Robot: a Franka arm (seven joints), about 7 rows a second.
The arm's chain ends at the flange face. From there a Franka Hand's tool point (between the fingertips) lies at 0.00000 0.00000 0.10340 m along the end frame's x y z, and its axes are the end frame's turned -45 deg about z.
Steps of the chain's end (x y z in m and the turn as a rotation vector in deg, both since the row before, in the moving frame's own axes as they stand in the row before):
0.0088, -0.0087, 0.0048, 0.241, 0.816, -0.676
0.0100, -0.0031, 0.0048, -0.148, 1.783, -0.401
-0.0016, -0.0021, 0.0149, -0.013, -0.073, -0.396
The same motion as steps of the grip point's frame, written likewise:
0.0137, 0.0008, 0.0048, -0.407, 0.747, -0.676
0.0114, 0.0073, 0.0047, -1.365, 1.156, -0.401
0.0002, -0.0027, 0.0149, 0.042, -0.061, -0.396

